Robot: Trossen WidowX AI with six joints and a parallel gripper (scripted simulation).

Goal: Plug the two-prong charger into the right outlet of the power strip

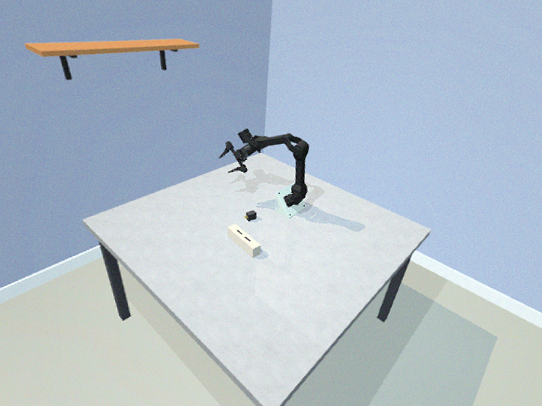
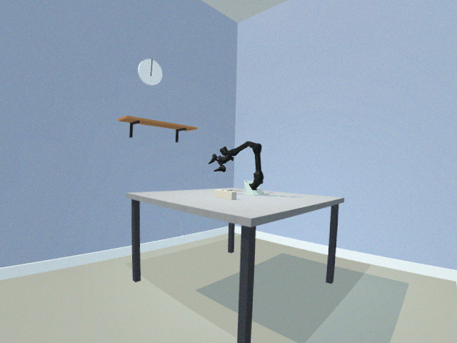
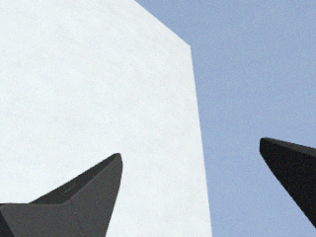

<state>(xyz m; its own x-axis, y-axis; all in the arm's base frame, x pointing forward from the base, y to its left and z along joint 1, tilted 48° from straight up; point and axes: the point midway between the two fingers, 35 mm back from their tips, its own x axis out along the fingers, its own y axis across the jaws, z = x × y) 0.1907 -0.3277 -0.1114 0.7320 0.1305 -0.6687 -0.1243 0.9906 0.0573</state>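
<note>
The dark grey charger lies 230 mm to the left of my gripper tip, 210 mm below it and 20 mm ahead of it.
</note>
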